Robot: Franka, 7 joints.
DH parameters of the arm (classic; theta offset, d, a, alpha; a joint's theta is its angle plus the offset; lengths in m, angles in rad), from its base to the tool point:
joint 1: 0 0.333 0 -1.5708
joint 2: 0 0 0 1.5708
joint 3: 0 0.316 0.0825 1.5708
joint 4: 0 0 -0.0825 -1.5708
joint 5: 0 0.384 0 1.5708
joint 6: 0 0 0.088 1.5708
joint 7: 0 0.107 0 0
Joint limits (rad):
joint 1: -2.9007..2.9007
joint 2: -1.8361..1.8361
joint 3: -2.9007..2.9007
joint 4: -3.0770..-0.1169
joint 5: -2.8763..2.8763
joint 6: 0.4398..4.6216
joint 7: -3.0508..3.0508
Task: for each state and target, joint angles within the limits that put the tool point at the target. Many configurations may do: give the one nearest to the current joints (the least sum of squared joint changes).
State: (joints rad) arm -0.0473 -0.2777 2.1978 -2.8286 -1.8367 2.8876 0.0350
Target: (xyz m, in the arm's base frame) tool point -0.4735 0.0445 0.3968
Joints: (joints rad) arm 0.3119 0.1547 2.5894 -2.3911 -1.7676 3.0111 0.0350
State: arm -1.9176 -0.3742 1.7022 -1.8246 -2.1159 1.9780 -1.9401
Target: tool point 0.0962 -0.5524 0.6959
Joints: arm -2.4622 -0.2116 1.0788 -1.8442 -2.0653 1.8397 -1.9401
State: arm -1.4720 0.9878 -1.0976 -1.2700 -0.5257 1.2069 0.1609
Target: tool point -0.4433 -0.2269 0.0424
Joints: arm -1.7397 1.4445 -0.7842 -1.6179 -0.4137 1.2368 0.1609
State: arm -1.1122 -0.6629 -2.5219 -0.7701 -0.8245 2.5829 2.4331
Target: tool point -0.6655 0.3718 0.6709
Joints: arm -0.9039 -0.6959 -2.4350 -0.9097 -0.8308 2.5784 2.4331
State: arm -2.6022 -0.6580 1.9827 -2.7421 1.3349 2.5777 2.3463
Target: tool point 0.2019 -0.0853 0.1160
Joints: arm -2.3443 -0.2727 2.1548 -2.9858 1.3344 2.4492 2.3463
